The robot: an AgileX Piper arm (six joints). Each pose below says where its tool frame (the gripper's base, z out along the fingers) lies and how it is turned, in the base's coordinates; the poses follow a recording.
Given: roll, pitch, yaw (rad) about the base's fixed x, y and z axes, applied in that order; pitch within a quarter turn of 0, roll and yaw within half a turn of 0; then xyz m.
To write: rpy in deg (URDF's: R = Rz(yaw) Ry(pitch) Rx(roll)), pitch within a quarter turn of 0, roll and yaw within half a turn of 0; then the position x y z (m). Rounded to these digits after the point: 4 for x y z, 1 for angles.
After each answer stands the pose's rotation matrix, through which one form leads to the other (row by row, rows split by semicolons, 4 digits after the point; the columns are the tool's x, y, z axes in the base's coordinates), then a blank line. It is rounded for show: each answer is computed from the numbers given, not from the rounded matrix.
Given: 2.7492, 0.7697, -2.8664, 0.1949, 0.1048, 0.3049
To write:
157.5, 44.1, -164.2, 0.1949, 0.1048, 0.3049
-0.6911 -0.5072 0.5149; -0.1951 0.8169 0.5427; -0.6959 0.2746 -0.6635

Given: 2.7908, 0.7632, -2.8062, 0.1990, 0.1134, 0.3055
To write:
159.9, 43.7, -160.8, 0.1990, 0.1134, 0.3055
-0.6824 -0.5334 0.4999; -0.2378 0.8086 0.5382; -0.6912 0.2483 -0.6786

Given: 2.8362, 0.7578, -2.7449, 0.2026, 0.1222, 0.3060
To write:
162.5, 43.4, -157.3, 0.2026, 0.1222, 0.3060
-0.6699 -0.5591 0.4884; -0.2806 0.7998 0.5306; -0.6873 0.2184 -0.6927

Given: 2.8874, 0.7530, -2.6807, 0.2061, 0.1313, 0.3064
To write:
165.4, 43.1, -153.6, 0.2061, 0.1313, 0.3064
-0.6535 -0.5845 0.4810; -0.3245 0.7904 0.5196; -0.6838 0.1835 -0.7062

